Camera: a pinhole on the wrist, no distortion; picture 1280 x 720 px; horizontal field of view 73.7 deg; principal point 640.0 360.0 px. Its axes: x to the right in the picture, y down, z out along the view. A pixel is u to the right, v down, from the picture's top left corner.
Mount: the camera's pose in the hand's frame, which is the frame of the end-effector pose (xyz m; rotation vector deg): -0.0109 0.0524 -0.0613 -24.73 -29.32 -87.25
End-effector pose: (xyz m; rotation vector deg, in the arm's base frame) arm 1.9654 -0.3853 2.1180 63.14 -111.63 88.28
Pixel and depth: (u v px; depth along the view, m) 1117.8 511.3 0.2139
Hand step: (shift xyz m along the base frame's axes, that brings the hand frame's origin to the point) -0.0415 -0.1734 -0.0899
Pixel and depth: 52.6 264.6 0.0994
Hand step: -0.1177 0.0376 -0.1137
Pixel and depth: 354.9 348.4 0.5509
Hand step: -0.3412 -0.2217 -0.4300
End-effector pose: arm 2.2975 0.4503 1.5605 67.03 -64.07 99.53
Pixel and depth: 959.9 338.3 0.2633
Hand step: -0.0375 -0.2412 -0.0178
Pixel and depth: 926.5 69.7 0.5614
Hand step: 0.0227 -0.5626 -0.1724
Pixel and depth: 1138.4 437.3 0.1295
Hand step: -0.0296 -0.1051 -0.0044
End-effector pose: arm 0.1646 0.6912 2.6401 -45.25 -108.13 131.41
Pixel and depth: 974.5 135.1 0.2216
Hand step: 0.0271 -0.2058 -0.0516
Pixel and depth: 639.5 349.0 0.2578
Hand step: 0.0112 -0.1934 -0.1588
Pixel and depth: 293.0 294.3 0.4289
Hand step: 0.0870 -0.3013 -0.3664
